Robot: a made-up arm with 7 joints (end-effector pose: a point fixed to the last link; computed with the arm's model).
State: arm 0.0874 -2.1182 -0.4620 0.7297 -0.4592 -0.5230 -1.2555
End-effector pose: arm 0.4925 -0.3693 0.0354 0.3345 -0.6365 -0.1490 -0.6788
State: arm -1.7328 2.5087 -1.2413 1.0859 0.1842 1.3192 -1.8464
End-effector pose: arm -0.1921 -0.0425 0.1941 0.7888 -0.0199 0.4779 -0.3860
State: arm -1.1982 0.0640 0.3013 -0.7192 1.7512 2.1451 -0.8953
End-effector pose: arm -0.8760 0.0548 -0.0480 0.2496 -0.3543 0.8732 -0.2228
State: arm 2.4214 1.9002 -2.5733 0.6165 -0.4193 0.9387 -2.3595
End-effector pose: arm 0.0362 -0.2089 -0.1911 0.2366 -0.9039 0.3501 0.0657
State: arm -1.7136 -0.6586 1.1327 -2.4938 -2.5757 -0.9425 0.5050
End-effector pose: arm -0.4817 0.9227 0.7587 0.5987 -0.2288 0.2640 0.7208
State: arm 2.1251 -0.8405 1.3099 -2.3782 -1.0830 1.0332 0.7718
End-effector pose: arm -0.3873 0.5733 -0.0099 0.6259 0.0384 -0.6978 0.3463
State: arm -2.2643 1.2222 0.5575 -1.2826 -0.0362 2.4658 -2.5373
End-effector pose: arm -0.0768 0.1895 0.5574 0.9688 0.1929 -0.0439 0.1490
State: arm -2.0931 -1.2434 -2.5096 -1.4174 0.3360 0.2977 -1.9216
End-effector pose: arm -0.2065 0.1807 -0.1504 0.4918 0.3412 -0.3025 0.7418
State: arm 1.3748 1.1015 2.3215 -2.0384 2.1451 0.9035 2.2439
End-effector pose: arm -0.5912 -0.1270 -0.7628 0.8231 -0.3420 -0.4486 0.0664
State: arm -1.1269 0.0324 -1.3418 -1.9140 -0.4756 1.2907 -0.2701
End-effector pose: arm -0.2457 0.6345 0.3478 0.8390 0.0311 -0.4549 0.2969
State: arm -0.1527 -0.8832 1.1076 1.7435 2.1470 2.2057 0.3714
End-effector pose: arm -0.5523 1.1308 0.0343 0.5334 -0.5463 0.2950 0.5745
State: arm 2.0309 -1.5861 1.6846 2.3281 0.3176 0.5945 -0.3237
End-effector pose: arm -0.4191 0.0242 0.1193 0.2814 0.1666 0.5569 -0.7635
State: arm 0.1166 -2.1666 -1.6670 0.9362 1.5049 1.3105 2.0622
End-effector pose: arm -0.4671 -0.3789 -0.0520 0.8508 0.3602 -0.3475 0.1600
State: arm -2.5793 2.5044 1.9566 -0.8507 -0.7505 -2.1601 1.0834
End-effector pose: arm 0.3454 -0.1262 -0.3310 0.4127 -0.0819 0.9056 -0.0528
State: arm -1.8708 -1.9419 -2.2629 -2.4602 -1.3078 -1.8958 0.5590
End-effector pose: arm 0.4229 -0.1331 0.3662 0.9678 0.0666 0.0700 -0.2324
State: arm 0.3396 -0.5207 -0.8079 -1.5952 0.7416 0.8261 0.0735
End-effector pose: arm 0.3688 0.5127 0.4340 0.9805 -0.0506 -0.1531 0.1124
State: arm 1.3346 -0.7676 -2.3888 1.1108 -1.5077 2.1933 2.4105
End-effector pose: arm 0.0395 0.3331 0.2218 0.4161 -0.4759 0.5294 -0.5658
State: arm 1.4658 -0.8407 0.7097 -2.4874 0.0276 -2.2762 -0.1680
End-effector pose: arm 0.2547 -0.0069 0.3281 0.4878 0.4194 -0.0351 -0.7648
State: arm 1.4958 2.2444 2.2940 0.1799 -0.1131 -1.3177 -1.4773
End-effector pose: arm -0.3678 -0.2187 -0.3436 0.7548 -0.5035 0.1626 0.3877
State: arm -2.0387 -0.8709 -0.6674 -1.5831 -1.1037 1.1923 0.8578
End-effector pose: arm -0.3013 0.6315 -0.0316 0.6993 -0.4579 0.5338 0.1282
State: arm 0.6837 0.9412 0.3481 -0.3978 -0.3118 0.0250 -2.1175
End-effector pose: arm -0.4626 0.0950 -0.4375 0.1962 0.2819 -0.7410 0.5771
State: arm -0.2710 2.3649 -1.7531 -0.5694 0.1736 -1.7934 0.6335
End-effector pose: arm -0.2625 -0.1152 -0.2684 0.1454 0.0312 0.8886 -0.4339
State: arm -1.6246 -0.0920 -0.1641 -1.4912 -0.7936 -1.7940 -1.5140
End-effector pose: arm -0.1948 0.0009 0.5981 0.0250 -0.8867 -0.0832 -0.4541
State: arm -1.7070 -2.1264 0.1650 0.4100 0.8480 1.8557 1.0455
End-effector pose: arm -0.4618 0.5241 0.3421 0.0484 -0.1238 0.5661 0.8136
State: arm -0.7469 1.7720 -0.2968 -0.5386 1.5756 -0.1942 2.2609
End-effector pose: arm -0.1848 0.0971 0.2728 0.5092 0.2219 -0.1842 -0.8109
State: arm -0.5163 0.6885 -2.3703 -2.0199 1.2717 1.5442 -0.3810
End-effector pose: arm -0.2241 0.6448 0.9682 0.8336 0.0690 -0.4962 0.2324
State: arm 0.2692 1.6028 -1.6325 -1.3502 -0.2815 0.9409 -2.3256
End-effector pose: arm -0.6280 0.0389 -0.0865 0.5719 -0.6358 0.5015 0.1313
